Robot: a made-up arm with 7 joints.
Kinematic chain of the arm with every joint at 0, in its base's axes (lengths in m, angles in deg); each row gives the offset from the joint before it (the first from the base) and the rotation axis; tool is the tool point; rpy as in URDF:
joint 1: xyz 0 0 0.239 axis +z
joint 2: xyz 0 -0.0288 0.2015 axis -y
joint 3: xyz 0 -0.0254 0.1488 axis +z
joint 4: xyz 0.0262 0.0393 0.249 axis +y
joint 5: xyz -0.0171 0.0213 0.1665 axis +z
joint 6: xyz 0 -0.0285 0.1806 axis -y
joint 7: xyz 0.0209 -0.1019 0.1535 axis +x
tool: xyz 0 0 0 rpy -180 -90 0
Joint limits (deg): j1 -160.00..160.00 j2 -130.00..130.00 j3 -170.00..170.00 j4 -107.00..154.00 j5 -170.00..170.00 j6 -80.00..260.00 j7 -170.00..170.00
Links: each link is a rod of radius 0.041 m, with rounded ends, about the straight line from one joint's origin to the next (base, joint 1, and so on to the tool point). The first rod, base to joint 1, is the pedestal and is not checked.
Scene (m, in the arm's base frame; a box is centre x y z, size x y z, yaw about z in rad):
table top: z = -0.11
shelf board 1: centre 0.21 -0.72 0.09 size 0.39 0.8 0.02 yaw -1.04
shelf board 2: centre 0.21 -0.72 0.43 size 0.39 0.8 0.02 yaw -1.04
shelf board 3: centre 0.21 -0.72 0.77 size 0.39 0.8 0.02 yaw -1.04
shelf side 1: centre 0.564 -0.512 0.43 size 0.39 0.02 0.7 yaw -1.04
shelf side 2: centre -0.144 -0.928 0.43 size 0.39 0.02 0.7 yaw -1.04
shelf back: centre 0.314 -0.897 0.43 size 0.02 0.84 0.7 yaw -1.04
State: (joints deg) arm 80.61 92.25 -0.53 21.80 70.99 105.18 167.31
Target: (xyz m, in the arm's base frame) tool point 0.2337 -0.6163 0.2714
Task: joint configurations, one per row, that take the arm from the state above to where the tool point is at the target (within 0.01 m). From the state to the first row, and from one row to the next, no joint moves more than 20 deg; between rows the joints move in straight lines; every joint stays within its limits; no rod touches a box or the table.
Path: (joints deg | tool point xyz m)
1: 77.69 95.90 8.10 31.44 65.21 124.61 163.75 | 0.0054 -0.6473 0.5989
2: 74.77 99.54 16.72 41.08 59.44 144.05 160.18 | -0.0680 -0.5814 0.5771
3: 71.85 103.19 25.35 50.72 53.66 163.48 156.62 | -0.1430 -0.5086 0.5484
4: 68.93 106.83 33.97 60.36 47.88 182.91 153.05 | -0.2108 -0.4266 0.5167
5: 63.10 111.38 26.72 50.86 43.63 167.02 155.20 | -0.2223 -0.4966 0.4580
6: 57.26 115.92 19.47 41.36 39.38 151.12 157.36 | -0.2456 -0.5503 0.3648
7: 51.43 120.47 12.22 31.85 35.13 135.23 159.51 | -0.2760 -0.5742 0.2437
8: 45.60 125.01 4.96 22.35 30.88 119.33 161.66 | -0.3058 -0.5597 0.1068
9: 61.69 123.20 0.94 22.47 43.16 121.33 163.55 | -0.1332 -0.6355 0.1624
10: 77.78 121.39 -3.08 22.59 55.44 123.33 165.43 | 0.0529 -0.6542 0.2176
11: 93.88 119.58 -7.10 22.70 67.72 125.33 167.31 | 0.2337 -0.6163 0.2714

